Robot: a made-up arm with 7 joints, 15 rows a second.
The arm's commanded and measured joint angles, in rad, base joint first. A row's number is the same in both.
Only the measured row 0 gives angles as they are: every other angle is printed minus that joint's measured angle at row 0.
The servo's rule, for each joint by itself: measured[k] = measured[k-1] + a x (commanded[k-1-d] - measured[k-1]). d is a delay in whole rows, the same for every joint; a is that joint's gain. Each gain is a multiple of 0.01, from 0.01 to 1. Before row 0 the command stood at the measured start. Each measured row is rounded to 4 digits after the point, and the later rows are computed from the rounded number. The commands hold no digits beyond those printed.
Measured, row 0:
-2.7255 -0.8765 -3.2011 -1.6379 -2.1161 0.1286 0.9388
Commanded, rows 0 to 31:
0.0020 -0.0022 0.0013 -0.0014 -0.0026 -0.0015 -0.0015
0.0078 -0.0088 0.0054 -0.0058 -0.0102 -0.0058 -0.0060
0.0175 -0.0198 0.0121 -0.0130 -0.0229 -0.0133 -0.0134
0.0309 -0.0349 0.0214 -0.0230 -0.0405 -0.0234 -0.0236
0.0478 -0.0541 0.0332 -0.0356 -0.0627 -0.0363 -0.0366
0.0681 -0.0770 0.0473 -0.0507 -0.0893 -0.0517 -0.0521
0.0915 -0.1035 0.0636 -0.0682 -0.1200 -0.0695 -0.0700
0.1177 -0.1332 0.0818 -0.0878 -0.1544 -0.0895 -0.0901
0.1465 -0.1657 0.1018 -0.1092 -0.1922 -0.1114 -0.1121
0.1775 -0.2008 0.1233 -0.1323 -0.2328 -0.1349 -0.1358
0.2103 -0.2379 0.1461 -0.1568 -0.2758 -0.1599 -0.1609
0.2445 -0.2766 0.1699 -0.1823 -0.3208 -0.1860 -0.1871
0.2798 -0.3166 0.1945 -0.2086 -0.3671 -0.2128 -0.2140
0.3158 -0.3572 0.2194 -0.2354 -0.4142 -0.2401 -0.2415
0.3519 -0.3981 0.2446 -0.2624 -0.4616 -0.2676 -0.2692
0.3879 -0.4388 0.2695 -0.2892 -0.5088 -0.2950 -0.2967
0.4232 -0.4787 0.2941 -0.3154 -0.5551 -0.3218 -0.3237
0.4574 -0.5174 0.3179 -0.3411 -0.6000 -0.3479 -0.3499
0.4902 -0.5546 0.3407 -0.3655 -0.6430 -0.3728 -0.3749
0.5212 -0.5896 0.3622 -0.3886 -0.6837 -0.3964 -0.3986
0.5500 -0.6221 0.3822 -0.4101 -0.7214 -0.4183 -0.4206
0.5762 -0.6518 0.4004 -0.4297 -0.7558 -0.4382 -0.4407
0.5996 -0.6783 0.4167 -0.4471 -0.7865 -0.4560 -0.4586
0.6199 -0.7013 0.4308 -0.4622 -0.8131 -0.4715 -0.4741
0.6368 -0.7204 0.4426 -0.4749 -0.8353 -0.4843 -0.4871
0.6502 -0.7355 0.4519 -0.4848 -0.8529 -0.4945 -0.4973
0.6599 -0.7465 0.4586 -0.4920 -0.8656 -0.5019 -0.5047
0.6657 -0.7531 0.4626 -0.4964 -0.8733 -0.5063 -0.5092
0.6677 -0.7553 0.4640 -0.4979 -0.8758 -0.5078 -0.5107
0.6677 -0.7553 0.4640 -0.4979 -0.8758 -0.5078 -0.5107
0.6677 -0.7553 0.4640 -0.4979 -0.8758 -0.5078 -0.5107
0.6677 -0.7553 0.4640 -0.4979 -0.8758 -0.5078 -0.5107
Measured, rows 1 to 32:
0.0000 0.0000 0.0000 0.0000 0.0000 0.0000 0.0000
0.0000 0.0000 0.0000 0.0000 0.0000 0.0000 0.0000
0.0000 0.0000 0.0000 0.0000 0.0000 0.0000 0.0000
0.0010 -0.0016 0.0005 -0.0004 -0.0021 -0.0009 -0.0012
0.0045 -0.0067 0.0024 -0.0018 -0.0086 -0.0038 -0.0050
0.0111 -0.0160 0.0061 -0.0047 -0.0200 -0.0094 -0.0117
0.0212 -0.0294 0.0119 -0.0095 -0.0364 -0.0177 -0.0212
0.0348 -0.0469 0.0200 -0.0163 -0.0574 -0.0287 -0.0335
0.0518 -0.0683 0.0304 -0.0252 -0.0829 -0.0423 -0.0484
0.0720 -0.0933 0.0430 -0.0364 -0.1126 -0.0583 -0.0657
0.0953 -0.1216 0.0577 -0.0498 -0.1460 -0.0767 -0.0852
0.1214 -0.1529 0.0745 -0.0652 -0.1830 -0.0972 -0.1067
0.1500 -0.1869 0.0930 -0.0826 -0.2228 -0.1194 -0.1300
0.1808 -0.2231 0.1132 -0.1019 -0.2652 -0.1433 -0.1547
0.2133 -0.2611 0.1347 -0.1228 -0.3097 -0.1685 -0.1806
0.2472 -0.3005 0.1574 -0.1451 -0.3556 -0.1946 -0.2073
0.2822 -0.3408 0.1810 -0.1686 -0.4025 -0.2214 -0.2347
0.3177 -0.3815 0.2052 -0.1930 -0.4498 -0.2487 -0.2623
0.3535 -0.4222 0.2296 -0.2180 -0.4970 -0.2760 -0.2898
0.3890 -0.4623 0.2541 -0.2433 -0.5435 -0.3030 -0.3169
0.4239 -0.5014 0.2783 -0.2687 -0.5887 -0.3295 -0.3433
0.4577 -0.5392 0.3020 -0.2939 -0.6321 -0.3550 -0.3686
0.4901 -0.5750 0.3249 -0.3185 -0.6734 -0.3794 -0.3926
0.5206 -0.6084 0.3467 -0.3423 -0.7118 -0.4024 -0.4150
0.5490 -0.6392 0.3671 -0.3650 -0.7470 -0.4235 -0.4356
0.5748 -0.6670 0.3859 -0.3863 -0.7786 -0.4427 -0.4540
0.5978 -0.6914 0.4030 -0.4060 -0.8062 -0.4597 -0.4701
0.6177 -0.7120 0.4180 -0.4239 -0.8295 -0.4742 -0.4837
0.6343 -0.7287 0.4309 -0.4397 -0.8482 -0.4862 -0.4946
0.6474 -0.7413 0.4414 -0.4533 -0.8621 -0.4955 -0.5027
0.6567 -0.7497 0.4495 -0.4645 -0.8711 -0.5019 -0.5079
0.6623 -0.7537 0.4550 -0.4732 -0.8749 -0.5054 -0.5101
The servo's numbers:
d 3
a 0.51 0.71 0.38 0.26 0.80 0.59 0.80

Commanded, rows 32 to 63:
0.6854 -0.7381 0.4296 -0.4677 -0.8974 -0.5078 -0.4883
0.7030 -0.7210 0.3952 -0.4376 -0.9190 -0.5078 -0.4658
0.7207 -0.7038 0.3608 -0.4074 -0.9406 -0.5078 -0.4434
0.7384 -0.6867 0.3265 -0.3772 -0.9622 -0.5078 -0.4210
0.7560 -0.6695 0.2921 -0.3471 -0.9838 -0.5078 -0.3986
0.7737 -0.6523 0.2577 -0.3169 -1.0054 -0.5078 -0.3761
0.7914 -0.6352 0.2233 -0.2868 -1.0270 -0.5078 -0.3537
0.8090 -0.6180 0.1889 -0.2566 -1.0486 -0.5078 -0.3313
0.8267 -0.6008 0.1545 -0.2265 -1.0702 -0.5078 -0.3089
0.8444 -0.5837 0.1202 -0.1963 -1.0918 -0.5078 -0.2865
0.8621 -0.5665 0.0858 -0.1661 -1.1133 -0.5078 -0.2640
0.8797 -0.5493 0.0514 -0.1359 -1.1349 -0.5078 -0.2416
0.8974 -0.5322 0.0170 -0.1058 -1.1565 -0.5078 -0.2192
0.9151 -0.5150 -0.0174 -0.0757 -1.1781 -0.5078 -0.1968
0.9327 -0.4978 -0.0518 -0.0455 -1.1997 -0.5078 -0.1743
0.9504 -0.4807 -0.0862 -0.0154 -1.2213 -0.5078 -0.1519
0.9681 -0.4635 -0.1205 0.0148 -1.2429 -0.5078 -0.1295
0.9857 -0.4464 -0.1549 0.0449 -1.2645 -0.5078 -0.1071
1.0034 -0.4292 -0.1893 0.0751 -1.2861 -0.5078 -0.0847
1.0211 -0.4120 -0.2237 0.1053 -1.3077 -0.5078 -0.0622
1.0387 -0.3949 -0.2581 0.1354 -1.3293 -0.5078 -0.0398
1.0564 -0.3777 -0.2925 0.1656 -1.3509 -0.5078 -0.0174
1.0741 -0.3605 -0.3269 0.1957 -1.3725 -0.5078 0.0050
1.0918 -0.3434 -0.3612 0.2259 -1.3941 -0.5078 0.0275
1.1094 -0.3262 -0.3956 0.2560 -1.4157 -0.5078 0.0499
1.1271 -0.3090 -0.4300 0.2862 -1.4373 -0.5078 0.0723
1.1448 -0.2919 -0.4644 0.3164 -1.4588 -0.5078 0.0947
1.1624 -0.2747 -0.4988 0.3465 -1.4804 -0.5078 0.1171
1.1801 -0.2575 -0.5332 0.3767 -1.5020 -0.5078 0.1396
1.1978 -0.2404 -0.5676 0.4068 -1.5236 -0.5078 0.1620
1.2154 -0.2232 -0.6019 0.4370 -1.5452 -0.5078 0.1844
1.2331 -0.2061 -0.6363 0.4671 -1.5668 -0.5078 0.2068
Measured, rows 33 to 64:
0.6651 -0.7548 0.4584 -0.4796 -0.8756 -0.5068 -0.5106
0.6664 -0.7552 0.4605 -0.4844 -0.8758 -0.5074 -0.5107
0.6671 -0.7553 0.4618 -0.4879 -0.8758 -0.5076 -0.5107
0.6764 -0.7431 0.4496 -0.4826 -0.8931 -0.5077 -0.4928
0.6900 -0.7274 0.4289 -0.4709 -0.9138 -0.5078 -0.4712
0.7057 -0.7106 0.4030 -0.4544 -0.9352 -0.5078 -0.4490
0.7224 -0.6936 0.3739 -0.4343 -0.9568 -0.5078 -0.4266
0.7395 -0.6765 0.3428 -0.4116 -0.9784 -0.5078 -0.4042
0.7569 -0.6593 0.3105 -0.3870 -1.0000 -0.5078 -0.3817
0.7745 -0.6422 0.2774 -0.3609 -1.0216 -0.5078 -0.3593
0.7921 -0.6250 0.2438 -0.3338 -1.0432 -0.5078 -0.3369
0.8097 -0.6078 0.2099 -0.3059 -1.0648 -0.5078 -0.3145
0.8274 -0.5907 0.1758 -0.2774 -1.0864 -0.5078 -0.2921
0.8451 -0.5735 0.1416 -0.2485 -1.1079 -0.5078 -0.2696
0.8627 -0.5563 0.1073 -0.2192 -1.1295 -0.5078 -0.2472
0.8804 -0.5392 0.0730 -0.1897 -1.1511 -0.5078 -0.2248
0.8981 -0.5220 0.0386 -0.1601 -1.1727 -0.5078 -0.2024
0.9157 -0.5048 0.0042 -0.1303 -1.1943 -0.5078 -0.1799
0.9334 -0.4877 -0.0302 -0.1004 -1.2159 -0.5078 -0.1575
0.9511 -0.4705 -0.0645 -0.0704 -1.2375 -0.5078 -0.1351
0.9687 -0.4534 -0.0989 -0.0404 -1.2591 -0.5078 -0.1127
0.9864 -0.4362 -0.1333 -0.0104 -1.2807 -0.5078 -0.0903
1.0041 -0.4190 -0.1677 0.0197 -1.3023 -0.5078 -0.0678
1.0217 -0.4019 -0.2021 0.0498 -1.3239 -0.5078 -0.0454
1.0394 -0.3847 -0.2365 0.0799 -1.3455 -0.5078 -0.0230
1.0571 -0.3675 -0.2709 0.1100 -1.3671 -0.5078 -0.0006
1.0748 -0.3504 -0.3052 0.1401 -1.3887 -0.5078 0.0219
1.0924 -0.3332 -0.3396 0.1702 -1.4103 -0.5078 0.0443
1.1101 -0.3160 -0.3740 0.2004 -1.4319 -0.5078 0.0667
1.1278 -0.2989 -0.4084 0.2306 -1.4534 -0.5078 0.0891
1.1454 -0.2817 -0.4428 0.2607 -1.4750 -0.5078 0.1115
1.1631 -0.2645 -0.4772 0.2909 -1.4966 -0.5078 0.1340

